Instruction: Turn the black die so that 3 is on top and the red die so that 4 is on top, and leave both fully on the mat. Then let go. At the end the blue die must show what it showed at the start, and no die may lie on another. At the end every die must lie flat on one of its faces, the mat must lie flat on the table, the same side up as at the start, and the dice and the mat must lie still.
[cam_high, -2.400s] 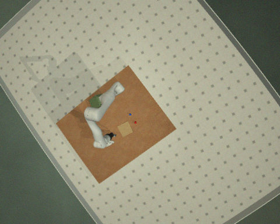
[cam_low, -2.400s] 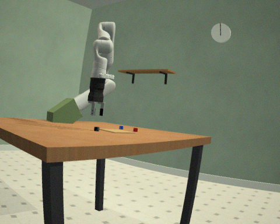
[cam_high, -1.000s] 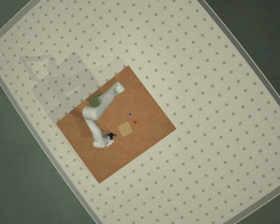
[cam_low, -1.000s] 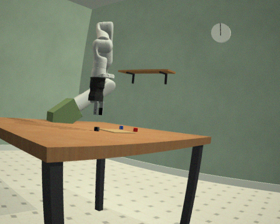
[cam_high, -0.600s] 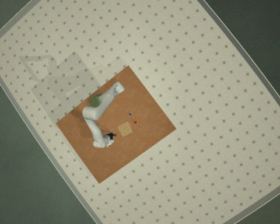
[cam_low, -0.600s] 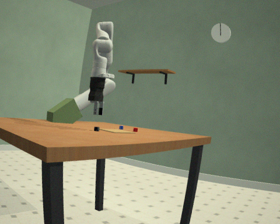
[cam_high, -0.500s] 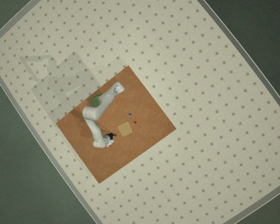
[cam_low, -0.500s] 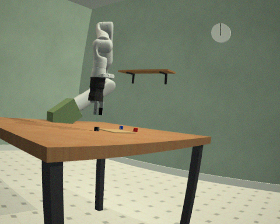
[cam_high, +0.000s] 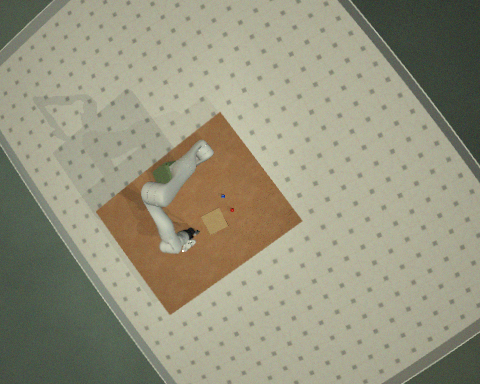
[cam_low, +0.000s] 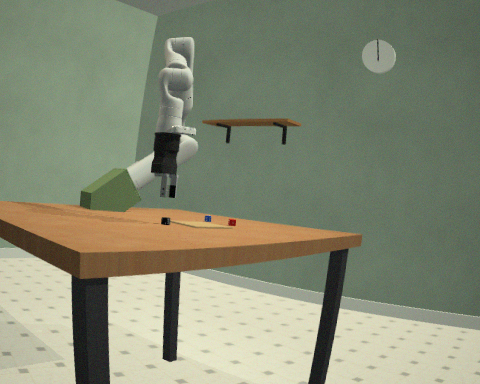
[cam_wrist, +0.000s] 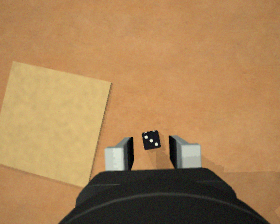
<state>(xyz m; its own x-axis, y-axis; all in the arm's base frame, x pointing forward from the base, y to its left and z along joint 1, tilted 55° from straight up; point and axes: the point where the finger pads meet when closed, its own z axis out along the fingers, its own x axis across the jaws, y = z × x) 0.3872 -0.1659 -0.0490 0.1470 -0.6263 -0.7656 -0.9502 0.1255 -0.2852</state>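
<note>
Right now the black die is 90 mm below my hand. The rest, counted from my hand: tan mat (140 mm to the left, 90 mm below, 10 mm ahead); then blue die (280 mm to the left, 100 mm behind, 90 mm below); then red die (280 mm to the left, 90 mm below, 10 mm ahead).
</note>
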